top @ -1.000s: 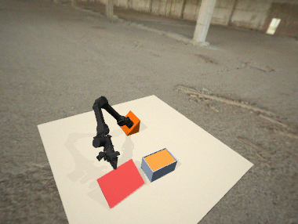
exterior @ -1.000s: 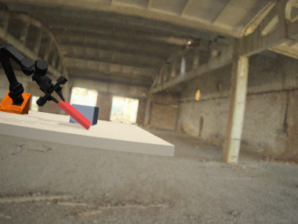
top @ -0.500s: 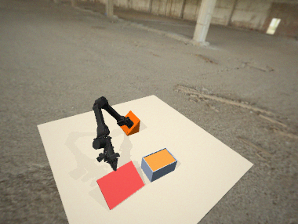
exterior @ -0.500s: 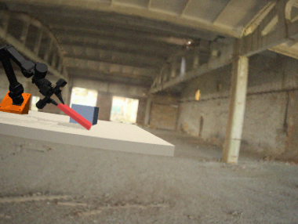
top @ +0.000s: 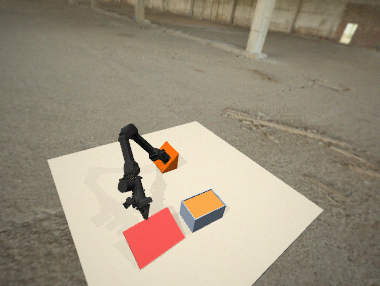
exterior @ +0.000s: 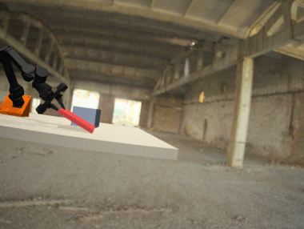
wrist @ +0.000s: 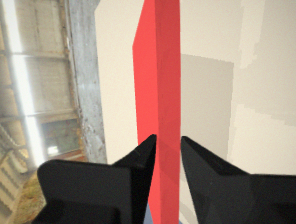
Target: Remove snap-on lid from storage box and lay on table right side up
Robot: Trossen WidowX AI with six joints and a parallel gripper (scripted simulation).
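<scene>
Now: the red lid 8 cm ahead of my gripper tip, 3 cm below it and 1 cm to the left of it. Also, from my gripper tip: storage box: 30 cm to the left, 8 cm ahead, 2 cm below.
</scene>
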